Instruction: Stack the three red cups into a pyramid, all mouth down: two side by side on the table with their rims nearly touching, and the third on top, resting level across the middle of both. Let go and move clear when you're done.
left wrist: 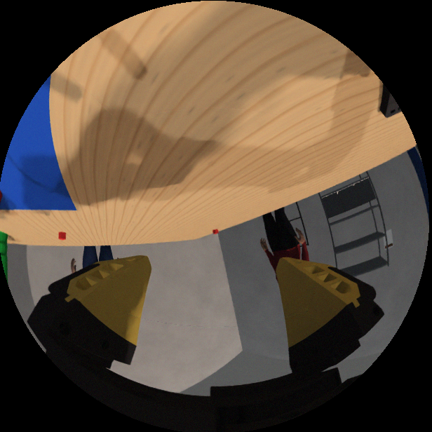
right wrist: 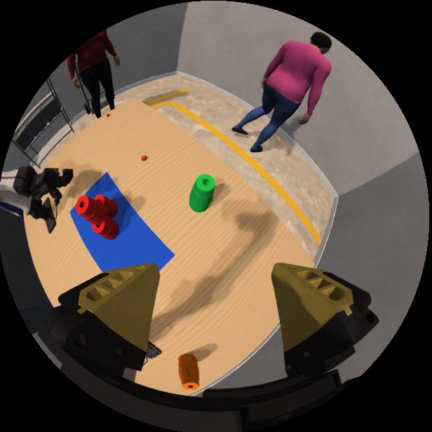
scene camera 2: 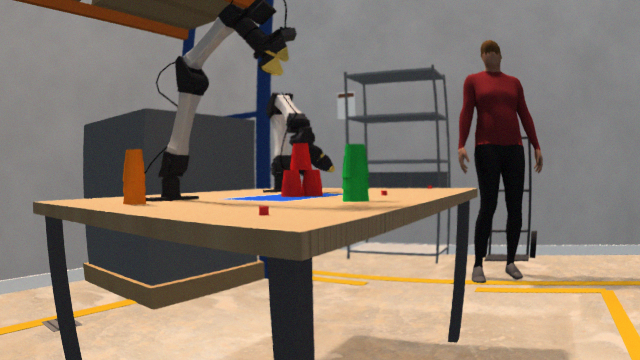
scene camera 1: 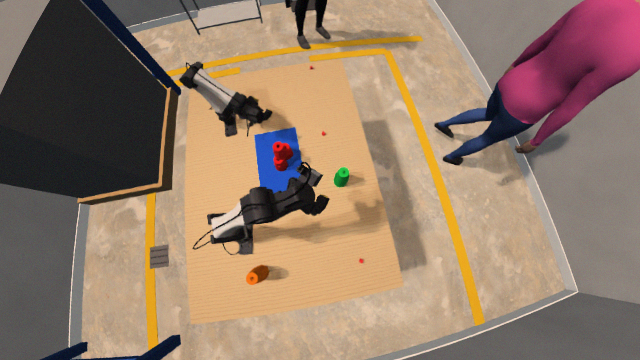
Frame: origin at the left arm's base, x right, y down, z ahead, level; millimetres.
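Where they show: left gripper, fingertip midpoint: (scene camera 2: 330,168) (scene camera 1: 264,105); right gripper, fingertip midpoint: (scene camera 2: 284,67) (scene camera 1: 315,190); left arm's base, link origin: (scene camera 1: 230,122); right arm's base, link origin: (scene camera 2: 171,200) (scene camera 1: 246,234).
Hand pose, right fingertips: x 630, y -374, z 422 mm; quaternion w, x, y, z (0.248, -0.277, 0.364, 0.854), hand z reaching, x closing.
Things, the pixels of their top centre, and the offset from my right fingertips. Level surfaces: height alone.
- blue mat, surface height: dy +374 mm
- third red cup, top centre: (scene camera 2: 301,143) (scene camera 1: 278,146) dx -298, dy +196, dz -122 mm
- green cup stack, top centre: (scene camera 2: 354,144) (scene camera 1: 342,171) dx -114, dy +220, dz +156 mm
- orange cup stack, top centre: (scene camera 2: 132,149) (scene camera 1: 251,279) dx +277, dy +220, dz -345 mm
Two red cups, one (scene camera 1: 281,165) (scene camera 2: 292,183) (right wrist: 110,231) and another (scene camera 1: 288,151) (scene camera 2: 313,183) (right wrist: 111,207), stand mouth down side by side on the blue mat (scene camera 1: 269,180) (scene camera 2: 250,198) (right wrist: 135,250). The third red cup (scene camera 1: 278,147) (scene camera 2: 300,157) (right wrist: 89,209) rests mouth down and upright across the middle of both. My right gripper (scene camera 2: 278,59) (right wrist: 215,271) is open and empty, high above the table and apart from the cups. My left gripper (scene camera 2: 329,168) (left wrist: 213,265) is open and empty beyond the mat; in scene camera 2 it shows just right of the top cup.
A green cup stack (scene camera 1: 341,177) (scene camera 2: 355,172) (right wrist: 202,194) stands beside the mat. An orange cup stack (scene camera 1: 257,275) (scene camera 2: 134,176) (right wrist: 188,370) stands near the right arm's base. Several small red cubes lie on the table, one (scene camera 1: 361,260) (scene camera 2: 263,210) near its edge. Two people stand beyond the table.
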